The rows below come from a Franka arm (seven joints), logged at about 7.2 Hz.
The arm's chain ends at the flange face. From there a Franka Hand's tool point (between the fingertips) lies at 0.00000 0.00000 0.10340 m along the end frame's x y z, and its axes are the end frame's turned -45 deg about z.
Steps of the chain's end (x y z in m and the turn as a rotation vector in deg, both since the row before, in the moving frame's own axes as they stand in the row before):
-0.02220 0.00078 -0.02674 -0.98 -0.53 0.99
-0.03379 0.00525 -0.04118 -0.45 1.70 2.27
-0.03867 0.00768 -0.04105 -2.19 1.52 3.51
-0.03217 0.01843 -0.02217 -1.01 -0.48 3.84
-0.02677 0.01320 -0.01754 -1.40 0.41 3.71
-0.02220 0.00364 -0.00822 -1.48 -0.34 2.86
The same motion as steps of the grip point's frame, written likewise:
-0.01818 -0.01459 -0.02676 -0.32 -1.07 0.99
-0.02607 -0.01741 -0.04123 -1.52 0.88 2.27
-0.03377 -0.01721 -0.04116 -2.62 -0.47 3.51
-0.03770 -0.00910 -0.02219 -0.37 -1.05 3.84
-0.02960 -0.00733 -0.01757 -1.28 -0.70 3.71
-0.02063 -0.01173 -0.00826 -0.81 -1.29 2.86

